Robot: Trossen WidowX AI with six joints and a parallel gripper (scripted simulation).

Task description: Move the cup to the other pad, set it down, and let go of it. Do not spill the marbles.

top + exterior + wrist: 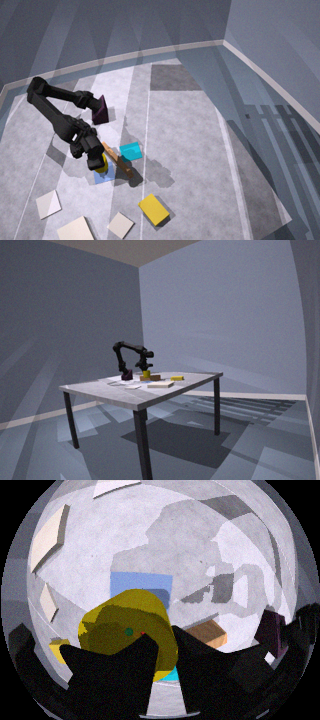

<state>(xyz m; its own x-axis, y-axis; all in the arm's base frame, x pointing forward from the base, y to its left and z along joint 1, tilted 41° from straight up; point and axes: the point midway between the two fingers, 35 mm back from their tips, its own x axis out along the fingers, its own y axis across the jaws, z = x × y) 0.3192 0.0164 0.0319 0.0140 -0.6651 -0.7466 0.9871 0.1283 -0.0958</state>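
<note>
Right now my gripper tip is 50 mm past the cyan pad, 140 mm to the right of it and 80 mm above it. The rest, counted from my gripper tip: blue pad (40 mm ahead, 80 mm below); then cup (20 mm ahead); then green marble (40 mm ahead, 20 mm to the left, 20 mm below).
</note>
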